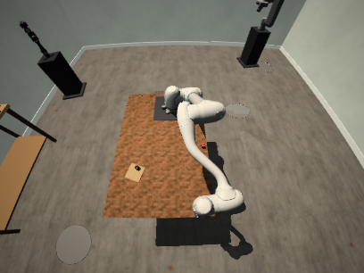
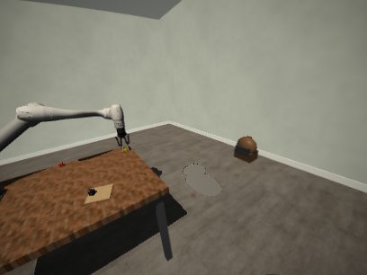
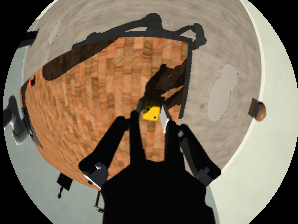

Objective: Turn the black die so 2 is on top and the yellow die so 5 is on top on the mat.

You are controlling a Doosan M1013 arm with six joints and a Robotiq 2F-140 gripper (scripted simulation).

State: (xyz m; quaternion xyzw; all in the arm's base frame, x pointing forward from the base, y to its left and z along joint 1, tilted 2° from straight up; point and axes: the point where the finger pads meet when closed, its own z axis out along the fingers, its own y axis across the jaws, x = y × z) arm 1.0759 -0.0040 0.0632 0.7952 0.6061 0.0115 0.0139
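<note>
My gripper is now 2 cm above the yellow die. From my hand the other things lie so: black die (42 cm behind, 44 cm to the right, 2 cm below); then tan mat (39 cm behind, 46 cm to the right, 3 cm below); then red die (52 cm behind, 20 cm to the left, 2 cm below).
</note>
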